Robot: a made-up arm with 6 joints.
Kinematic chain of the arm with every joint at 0, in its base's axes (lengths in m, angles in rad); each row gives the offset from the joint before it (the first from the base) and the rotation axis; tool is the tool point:
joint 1: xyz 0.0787 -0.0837 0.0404 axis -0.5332 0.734 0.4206
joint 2: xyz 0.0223 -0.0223 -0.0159 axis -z
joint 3: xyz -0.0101 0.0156 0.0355 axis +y
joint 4: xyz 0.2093 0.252 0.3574 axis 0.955 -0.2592 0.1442
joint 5: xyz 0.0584 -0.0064 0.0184 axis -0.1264 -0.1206 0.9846
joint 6: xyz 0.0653 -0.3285 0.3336 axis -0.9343 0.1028 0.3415
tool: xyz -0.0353 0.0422 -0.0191
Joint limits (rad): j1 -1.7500..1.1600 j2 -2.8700..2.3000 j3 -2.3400..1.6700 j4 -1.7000..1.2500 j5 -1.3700..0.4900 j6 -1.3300..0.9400
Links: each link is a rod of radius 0.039 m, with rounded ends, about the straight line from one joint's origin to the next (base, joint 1, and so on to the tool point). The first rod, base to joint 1, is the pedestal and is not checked.
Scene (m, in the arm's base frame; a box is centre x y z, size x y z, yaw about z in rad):
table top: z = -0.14
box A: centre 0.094 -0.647 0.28 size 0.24 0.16 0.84 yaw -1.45
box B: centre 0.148 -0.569 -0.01 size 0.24 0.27 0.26 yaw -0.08
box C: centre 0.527 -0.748 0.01 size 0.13 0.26 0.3 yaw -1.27
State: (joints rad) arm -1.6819 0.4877 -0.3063 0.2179 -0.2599 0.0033
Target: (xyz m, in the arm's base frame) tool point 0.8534 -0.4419 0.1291
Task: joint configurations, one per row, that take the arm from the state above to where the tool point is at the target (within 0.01 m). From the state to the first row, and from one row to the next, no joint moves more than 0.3 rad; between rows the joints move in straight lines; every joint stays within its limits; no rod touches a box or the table.
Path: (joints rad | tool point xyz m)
1: -1.6270 0.2750 -0.1147 -0.0489 -0.0724 0.1950 | -0.5924 -0.4482 0.1549
2: -1.5721 0.0623 0.0769 -0.3157 0.1150 0.3867 | -0.5131 -0.5700 0.4030
3: -1.5172 -0.1504 0.2685 -0.5825 0.3025 0.5784 | -0.3397 -0.5588 0.6850
4: -1.4623 -0.3631 0.4601 -0.8493 0.4900 0.7701 | -0.1023 -0.3812 0.9108
5: -1.1687 -0.1428 0.7472 -0.6434 0.4445 0.4938 | 0.3655 -0.4474 0.8296
6: -0.8751 0.0775 1.0343 -0.4374 0.3990 0.2174 | 0.7188 -0.4503 0.5366
7: -0.5815 0.2977 1.3214 -0.2315 0.3534 -0.0590 | 0.8534 -0.4419 0.1291

